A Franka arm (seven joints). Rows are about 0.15 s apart.
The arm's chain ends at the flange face. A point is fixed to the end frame.
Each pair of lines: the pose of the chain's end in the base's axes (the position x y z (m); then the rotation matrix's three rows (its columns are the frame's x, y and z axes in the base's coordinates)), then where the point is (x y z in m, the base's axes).
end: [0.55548, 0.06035, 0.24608], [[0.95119, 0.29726, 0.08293], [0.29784, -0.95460, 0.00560], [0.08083, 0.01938, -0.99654]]
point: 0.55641 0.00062 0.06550
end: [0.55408, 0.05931, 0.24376], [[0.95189, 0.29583, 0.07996], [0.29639, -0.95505, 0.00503], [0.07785, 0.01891, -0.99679]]
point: 0.55438 -0.00050 0.06320
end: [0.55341, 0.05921, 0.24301], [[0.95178, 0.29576, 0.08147], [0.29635, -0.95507, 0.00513], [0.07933, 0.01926, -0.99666]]
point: 0.55398 -0.00059 0.06245
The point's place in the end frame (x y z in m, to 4 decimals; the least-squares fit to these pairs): -0.0315 0.0538 0.1797
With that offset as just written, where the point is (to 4 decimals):
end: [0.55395, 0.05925, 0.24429], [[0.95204, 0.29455, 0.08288], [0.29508, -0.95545, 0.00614], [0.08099, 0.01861, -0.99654]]
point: 0.5547 -0.0003 0.0637
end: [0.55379, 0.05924, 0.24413], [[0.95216, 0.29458, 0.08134], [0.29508, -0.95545, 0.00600], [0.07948, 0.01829, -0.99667]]
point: 0.5543 -0.0004 0.0635
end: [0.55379, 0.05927, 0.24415], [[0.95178, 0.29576, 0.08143], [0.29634, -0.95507, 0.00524], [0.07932, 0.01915, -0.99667]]
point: 0.5544 -0.0005 0.0636
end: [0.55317, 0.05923, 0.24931], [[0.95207, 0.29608, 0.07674], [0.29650, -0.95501, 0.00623], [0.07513, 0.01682, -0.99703]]
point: 0.5529 -0.0004 0.0687
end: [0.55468, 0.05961, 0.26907], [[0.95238, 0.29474, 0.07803], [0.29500, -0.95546, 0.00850], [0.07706, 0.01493, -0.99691]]
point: 0.5546 0.0004 0.0883
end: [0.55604, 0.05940, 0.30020], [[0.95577, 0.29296, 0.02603], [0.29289, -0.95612, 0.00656], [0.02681, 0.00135, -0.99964]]
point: 0.5464 -0.0001 0.1198
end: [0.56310, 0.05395, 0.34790], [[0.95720, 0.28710, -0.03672], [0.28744, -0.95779, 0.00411], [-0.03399, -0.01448, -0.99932]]
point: 0.5418 -0.0059 0.1686
